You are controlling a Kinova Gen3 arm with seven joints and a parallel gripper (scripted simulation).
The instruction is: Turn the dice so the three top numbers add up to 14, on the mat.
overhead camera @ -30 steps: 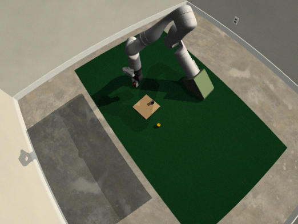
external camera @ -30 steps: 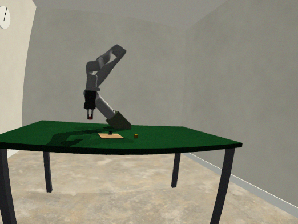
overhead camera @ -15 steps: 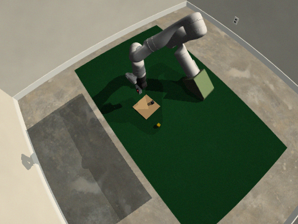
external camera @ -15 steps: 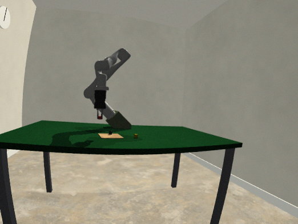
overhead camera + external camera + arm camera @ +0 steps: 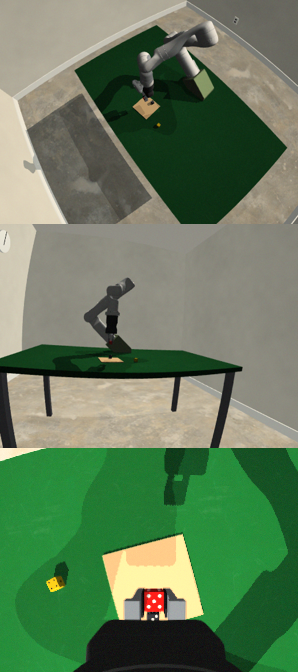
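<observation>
The red die is 1 cm below my hand. From my hand the other things lie so: black die 11 cm below, 5 cm behind, 1 cm to the left; yellow die 17 cm to the left, 11 cm below, 2 cm ahead; tan mat 12 cm below.
</observation>
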